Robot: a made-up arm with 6 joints.
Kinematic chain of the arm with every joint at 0, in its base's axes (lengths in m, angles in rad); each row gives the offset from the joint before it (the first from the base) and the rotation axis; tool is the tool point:
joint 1: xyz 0 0 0.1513 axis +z
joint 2: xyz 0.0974 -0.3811 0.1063 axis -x
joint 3: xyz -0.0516 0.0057 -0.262 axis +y
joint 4: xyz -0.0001 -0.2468 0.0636 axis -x
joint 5: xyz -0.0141 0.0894 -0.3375 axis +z
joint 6: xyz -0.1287 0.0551 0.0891 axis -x
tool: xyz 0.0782 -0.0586 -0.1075
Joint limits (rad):
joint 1: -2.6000..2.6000
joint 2: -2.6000..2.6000
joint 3: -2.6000..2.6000
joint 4: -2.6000..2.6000
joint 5: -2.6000..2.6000
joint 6: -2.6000..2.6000
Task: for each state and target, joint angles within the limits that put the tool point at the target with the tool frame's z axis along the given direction. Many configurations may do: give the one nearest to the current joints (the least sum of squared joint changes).
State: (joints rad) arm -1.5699 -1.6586 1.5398 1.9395 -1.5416 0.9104
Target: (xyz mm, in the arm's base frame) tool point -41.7 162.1 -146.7 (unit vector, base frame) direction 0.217 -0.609 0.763
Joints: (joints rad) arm -1.4728 -1.7593 1.3447 1.1427 -2.0002 0.4921
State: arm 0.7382 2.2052 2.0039 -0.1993 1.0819 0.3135
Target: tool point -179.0 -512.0 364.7 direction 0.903 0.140 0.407
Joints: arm -0.1220 2.2605 1.7288 -0.6800 0.3712 0.2002
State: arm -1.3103 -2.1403 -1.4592 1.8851 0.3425 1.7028
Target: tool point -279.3 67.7 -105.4 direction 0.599 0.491 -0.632
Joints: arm -1.3887 -1.4858 -0.9153 2.5955 0.9590 1.7426
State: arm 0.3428 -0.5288 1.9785 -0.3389 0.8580 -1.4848
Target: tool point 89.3 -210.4 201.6 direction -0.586 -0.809 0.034
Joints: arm 0.0130 -0.7485 2.5139 -0.3901 0.1762 -2.1372
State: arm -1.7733 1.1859 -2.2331 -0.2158 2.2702 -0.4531
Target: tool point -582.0 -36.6 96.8 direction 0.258 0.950 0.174
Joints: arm -1.9957 0.6106 -1.8921 -0.6080 2.3171 -0.5079
